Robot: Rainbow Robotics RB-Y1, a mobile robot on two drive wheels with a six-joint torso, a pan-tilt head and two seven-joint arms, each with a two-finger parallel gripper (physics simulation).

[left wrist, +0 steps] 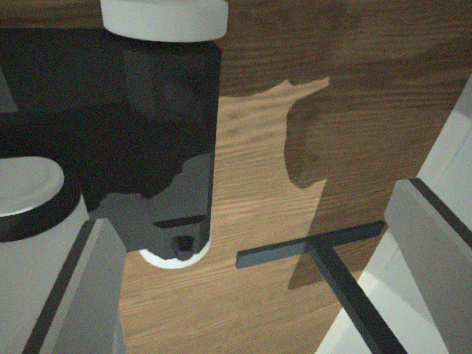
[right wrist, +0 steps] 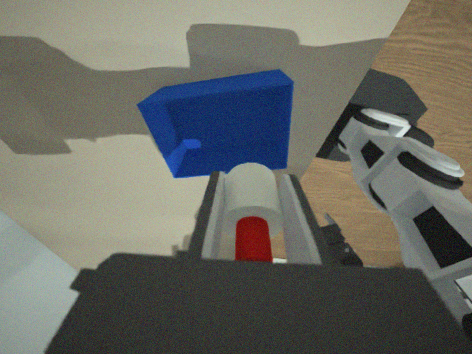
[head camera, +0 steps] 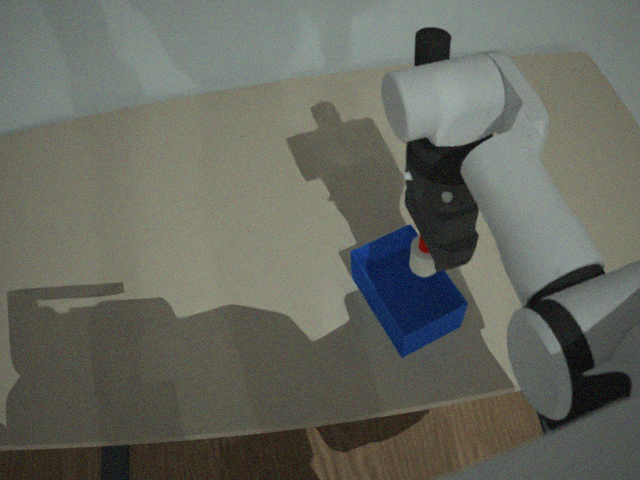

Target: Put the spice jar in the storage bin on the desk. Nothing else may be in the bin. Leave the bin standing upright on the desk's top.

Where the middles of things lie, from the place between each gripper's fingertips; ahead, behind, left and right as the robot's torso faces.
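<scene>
The spice jar (head camera: 421,263) is 20 mm above my right hand and 10 mm to the left of it. As for the blue storage bin (head camera: 414,311), my right gripper is 130 mm above it, 30 mm short of it and 20 mm to the right of it. Going by its middle, the blue storage bin is nearer to my right gripper than to my left hand.
Counted from my left hand, the spice jar is 31 cm ahead, 46 cm to the right and 33 cm above. The blue storage bin is 34 cm ahead of my left hand, 18 cm above it and 46 cm to the right of it. Going by their middles, of the things named here the blue storage bin is the nearest to my left hand.
</scene>
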